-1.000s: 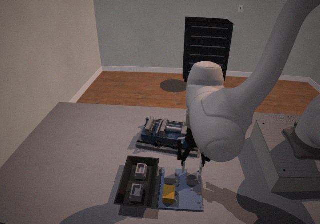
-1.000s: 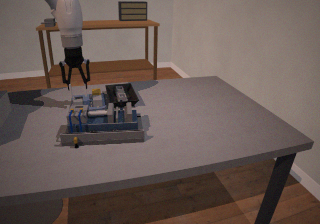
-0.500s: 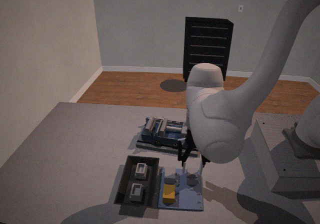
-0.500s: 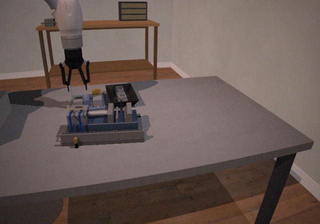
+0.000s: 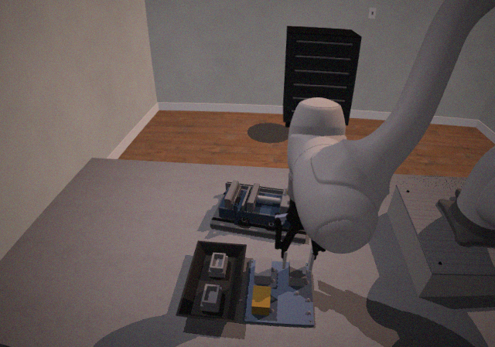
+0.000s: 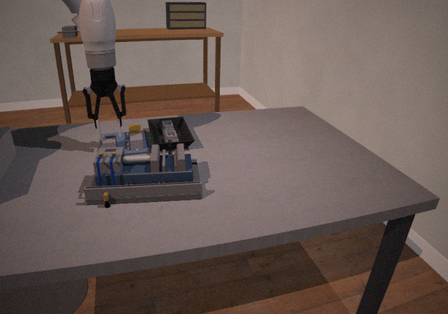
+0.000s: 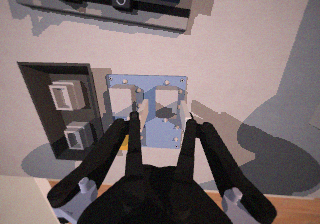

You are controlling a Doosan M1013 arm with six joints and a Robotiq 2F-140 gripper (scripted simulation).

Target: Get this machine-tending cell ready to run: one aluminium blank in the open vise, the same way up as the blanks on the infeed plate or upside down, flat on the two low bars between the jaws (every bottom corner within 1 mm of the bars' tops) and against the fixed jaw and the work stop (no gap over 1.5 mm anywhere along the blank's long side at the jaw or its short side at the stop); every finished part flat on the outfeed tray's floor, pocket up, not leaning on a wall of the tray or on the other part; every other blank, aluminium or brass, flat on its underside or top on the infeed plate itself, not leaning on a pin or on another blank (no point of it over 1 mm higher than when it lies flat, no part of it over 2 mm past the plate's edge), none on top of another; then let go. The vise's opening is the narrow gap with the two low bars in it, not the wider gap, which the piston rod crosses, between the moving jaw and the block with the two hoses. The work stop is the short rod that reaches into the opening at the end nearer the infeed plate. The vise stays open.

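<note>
Now: hand 8 cm above the infeed plate, 5 cm to the right of it and 4 cm short of it. Round my hand: blue vise 24 cm to the right, 11 cm ahead, 4 cm below; then brass blank 9 cm to the left, 8 cm ahead, 6 cm below; then aluminium blank 9 cm ahead, 6 cm below.
</note>
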